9 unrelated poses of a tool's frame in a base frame.
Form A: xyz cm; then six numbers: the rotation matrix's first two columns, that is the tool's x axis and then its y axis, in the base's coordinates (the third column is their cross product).
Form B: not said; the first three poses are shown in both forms.
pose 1, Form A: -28.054 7.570 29.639 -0.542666 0.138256 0.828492 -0.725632 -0.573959 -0.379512
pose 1, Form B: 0.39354 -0.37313 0.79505 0.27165 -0.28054 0.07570 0.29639
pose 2, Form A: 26.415 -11.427 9.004 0.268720 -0.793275 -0.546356 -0.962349 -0.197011 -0.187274
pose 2, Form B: -0.75533 0.58108 0.16729 0.25267 0.26415 -0.11427 0.09004
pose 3, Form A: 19.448 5.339 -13.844 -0.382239 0.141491 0.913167 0.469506 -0.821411 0.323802
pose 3, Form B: -0.54581 -0.27986 -0.78281 0.10475 0.19448 0.05339 -0.13844
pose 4, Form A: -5.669 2.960 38.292 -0.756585 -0.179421 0.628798 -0.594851 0.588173 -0.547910
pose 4, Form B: 0.22747 -0.85095 0.39265 0.26451 -0.05669 0.02960 0.38292
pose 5, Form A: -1.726 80.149 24.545 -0.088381 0.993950 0.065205 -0.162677 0.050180 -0.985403
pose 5, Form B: -0.41958 -0.49530 0.54669 0.52893 -0.01726 0.80149 0.24545
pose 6, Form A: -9.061 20.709 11.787 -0.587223 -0.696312 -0.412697 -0.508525 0.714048 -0.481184
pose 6, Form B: -0.34356 0.87674 -0.15794 0.29725 -0.09061 0.20709 0.11787
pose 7, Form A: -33.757 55.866 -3.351 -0.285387 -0.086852 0.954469 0.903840 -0.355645 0.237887
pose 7, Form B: -0.47177 -0.43294 -0.67473 0.36707 -0.33757 0.55866 -0.03351
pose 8, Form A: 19.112 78.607 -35.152 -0.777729 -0.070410 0.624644 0.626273 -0.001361 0.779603
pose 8, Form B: -0.21123 -0.65788 -0.67532 0.25791 0.19112 0.78607 -0.35152
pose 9, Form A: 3.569 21.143 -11.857 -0.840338 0.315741 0.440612 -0.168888 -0.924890 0.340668
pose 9, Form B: 0.25200 0.14569 0.94813 0.12779 0.03569 0.21143 -0.11857
